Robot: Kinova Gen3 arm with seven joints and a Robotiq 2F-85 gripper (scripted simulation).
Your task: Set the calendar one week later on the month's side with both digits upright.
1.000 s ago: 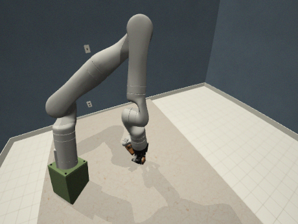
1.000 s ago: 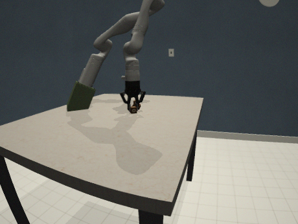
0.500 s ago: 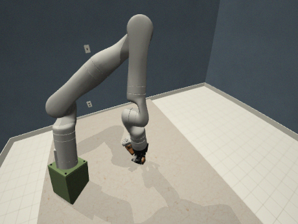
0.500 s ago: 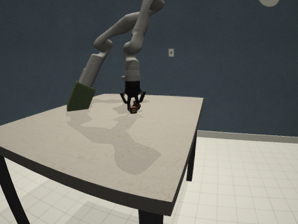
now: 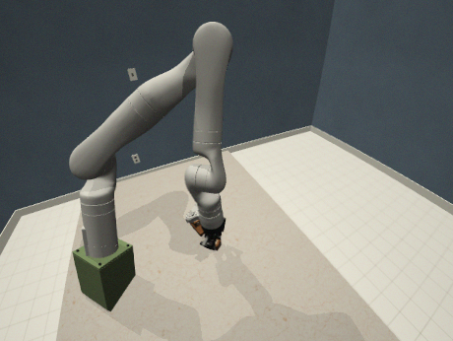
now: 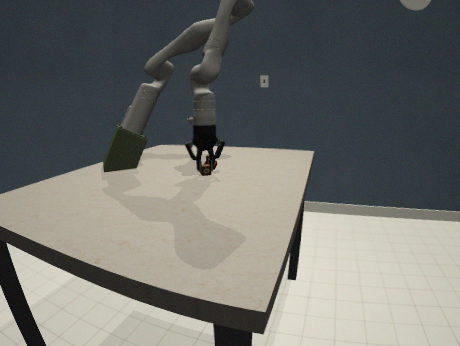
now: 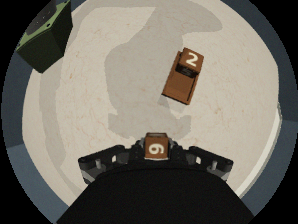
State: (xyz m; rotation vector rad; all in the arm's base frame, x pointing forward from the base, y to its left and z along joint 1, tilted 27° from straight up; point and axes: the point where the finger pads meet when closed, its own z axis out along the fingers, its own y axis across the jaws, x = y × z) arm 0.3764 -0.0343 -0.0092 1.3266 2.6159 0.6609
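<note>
Right now my hand is 10 mm above the brown digit cube. From my hand the other things lie so: brown calendar tray 110 mm to the left, 40 mm behind, 20 mm below.
</note>
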